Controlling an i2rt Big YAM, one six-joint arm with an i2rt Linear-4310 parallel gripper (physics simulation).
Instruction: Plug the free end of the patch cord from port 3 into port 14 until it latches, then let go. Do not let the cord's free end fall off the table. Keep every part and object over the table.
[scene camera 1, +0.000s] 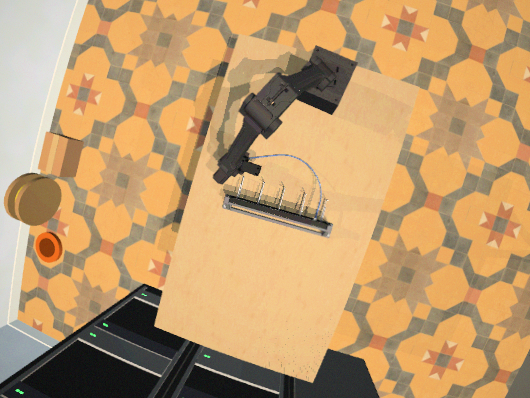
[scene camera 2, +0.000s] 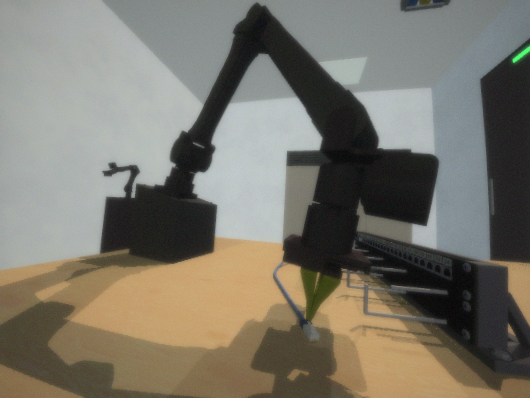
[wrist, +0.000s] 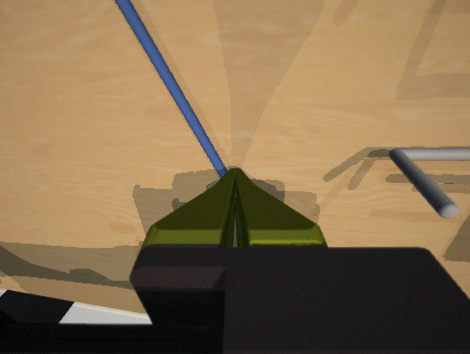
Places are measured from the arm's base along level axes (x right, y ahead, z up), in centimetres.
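Where they show: gripper, fingertip midpoint: (scene camera 2: 308, 317) (wrist: 235, 177); arm's base, origin of the base link: (scene camera 2: 176, 194).
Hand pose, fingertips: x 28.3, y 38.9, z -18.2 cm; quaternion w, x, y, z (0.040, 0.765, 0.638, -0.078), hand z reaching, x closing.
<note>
Each offset is from my fingertips to the top centre of the thing. Level surfaces: height alone.
My gripper (scene camera 2: 310, 318) (wrist: 235, 177) is shut, its two green fingertips touching each other with nothing between them. The free end's clear plug @(dx +2.6, dy +0.0, dz +0.4 cm) (scene camera 2: 311, 332) is at the table, right below the tips in scene camera 2. In the wrist view the fingers hide the plug. The blue patch cord (scene camera 1: 300, 160) (scene camera 2: 286, 288) (wrist: 170, 80) runs to the tips from the upper left in the wrist view. In scene camera 1 it arcs to the right part of the black patch panel @(dx -20.7, dy +18.1, dz +9.4 cm) (scene camera 1: 275, 210) (scene camera 2: 425, 263). The port numbers cannot be read.
Grey wire cord guides (scene camera 1: 281, 194) (scene camera 2: 407, 317) (wrist: 425, 185) stick out from the panel's front, to the right of the fingers in the wrist view. The arm's black base block (scene camera 1: 340, 75) (scene camera 2: 175, 225) stands at one end of the table @(dz -0.7 cm) (scene camera 1: 250, 280).
</note>
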